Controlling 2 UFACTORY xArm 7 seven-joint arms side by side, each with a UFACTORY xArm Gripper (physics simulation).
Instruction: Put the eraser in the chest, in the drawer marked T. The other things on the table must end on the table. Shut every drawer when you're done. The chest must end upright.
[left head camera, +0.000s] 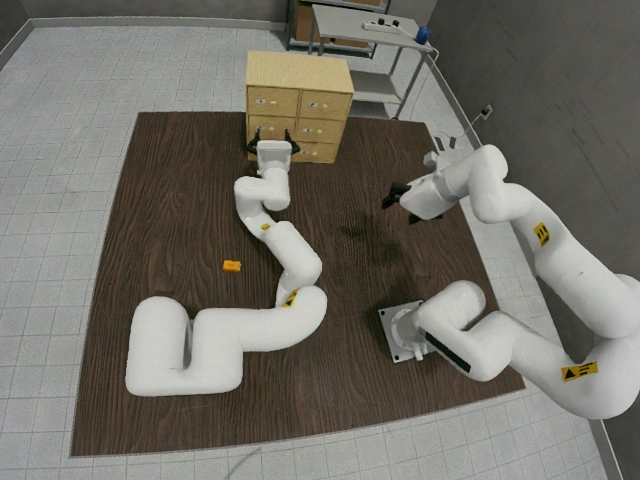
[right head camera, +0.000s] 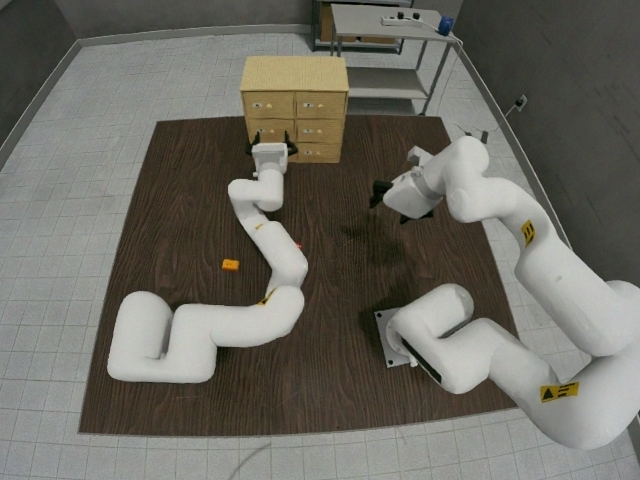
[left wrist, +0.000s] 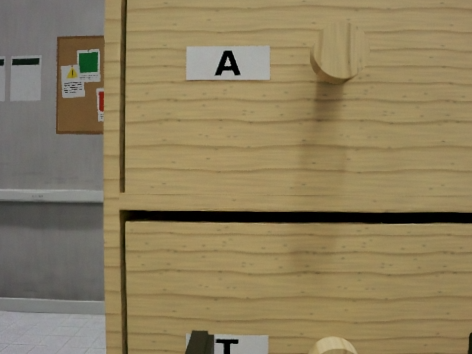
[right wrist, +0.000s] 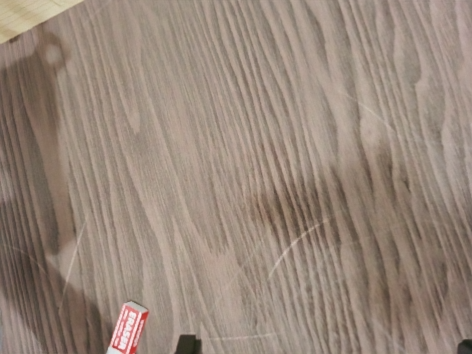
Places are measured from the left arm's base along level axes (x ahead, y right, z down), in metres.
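Where they show: left gripper, between the fingertips: (left head camera: 272, 131) (right head camera: 272, 134); right gripper, between the fingertips: (left head camera: 396, 212) (right head camera: 386, 211); left arm's base, origin of its link: (left head camera: 190, 349); right arm's base, origin of its link: (left head camera: 409, 329).
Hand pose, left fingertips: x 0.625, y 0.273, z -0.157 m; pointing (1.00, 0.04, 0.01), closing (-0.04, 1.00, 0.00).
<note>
Things, the pixels of their top centre, and the offset from my left fingertips. Level surfaces: height alone.
- wooden chest, centre of its top: (left head camera: 299, 69) (right head camera: 295, 71) dx +0.105, dy +0.086, dz -0.163 m
- drawer A, centre of its top: (left wrist: 306, 13) (left head camera: 273, 72) (right head camera: 269, 76) dx +0.100, dy +0.006, dz -0.152 m
- red-and-white eraser, centre of its top: (right wrist: 122, 339) (right head camera: 292, 251) dx -0.371, dy +0.042, dz +0.143 m
- small orange block, centre of its top: (left head camera: 231, 265) (right head camera: 230, 264) dx -0.400, dy -0.150, dz +0.139 m
- dark wooden table, height of its surface: dz +0.156 m
The wooden chest (left head camera: 297, 69) (right head camera: 294, 73) stands upright at the back with its drawers looking shut. In the left wrist view, drawer T (left wrist: 275, 285) is below drawer A (left wrist: 225, 145), and its round knob (left wrist: 334, 347) shows at the bottom edge. My left gripper (left head camera: 272, 133) (right head camera: 271, 136) is open in front of drawer T, its fingers on either side of the knob and not closed on it. The red-and-white eraser (right wrist: 128, 329) (right head camera: 298, 245) lies on the table, mostly or wholly hidden by the left arm in the head views. My right gripper (left head camera: 400, 211) (right head camera: 388, 210) is open above the table, right of the eraser.
A small orange block (left head camera: 231, 266) (right head camera: 230, 265) lies on the dark wooden table (left head camera: 170, 206) (right head camera: 180, 206), left of the left arm. A grey workbench (left head camera: 356, 23) (right head camera: 361, 21) stands behind the chest to the right.
</note>
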